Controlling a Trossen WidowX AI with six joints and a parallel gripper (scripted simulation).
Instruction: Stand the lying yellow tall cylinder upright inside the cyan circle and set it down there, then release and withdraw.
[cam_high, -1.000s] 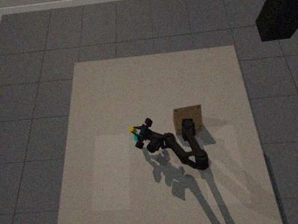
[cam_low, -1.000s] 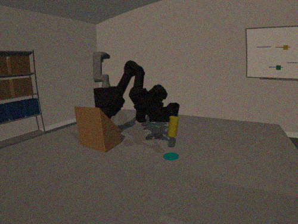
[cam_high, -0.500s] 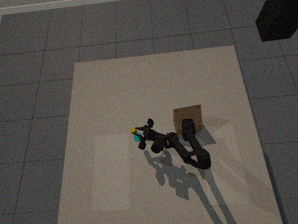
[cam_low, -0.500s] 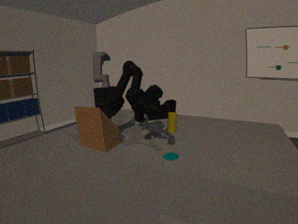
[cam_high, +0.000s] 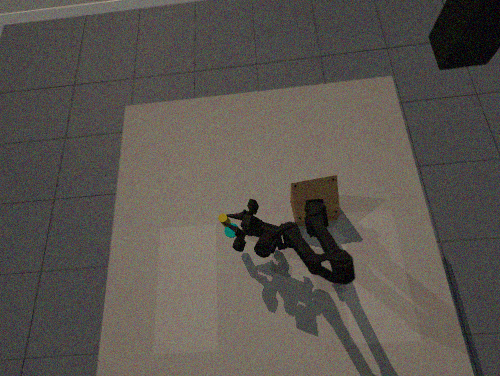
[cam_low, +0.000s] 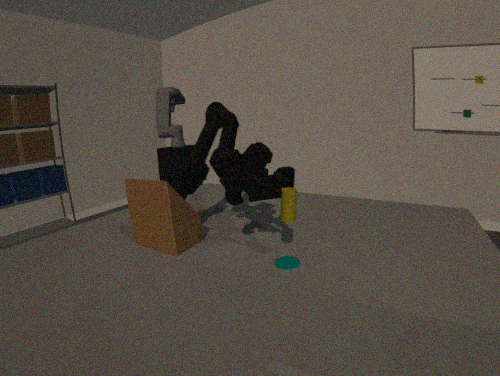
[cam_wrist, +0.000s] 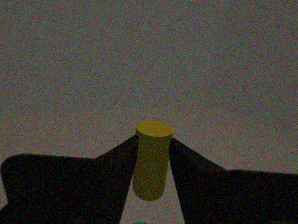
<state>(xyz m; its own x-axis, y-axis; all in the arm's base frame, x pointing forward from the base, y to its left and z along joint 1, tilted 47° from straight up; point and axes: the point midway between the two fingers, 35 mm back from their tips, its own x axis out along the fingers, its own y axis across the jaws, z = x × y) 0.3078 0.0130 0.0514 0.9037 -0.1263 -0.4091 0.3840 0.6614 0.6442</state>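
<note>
Now: the cyan circle 160 mm below my gripper tip. The rest, counted from my gripper tip: yellow tall cylinder 20 mm below.
</note>
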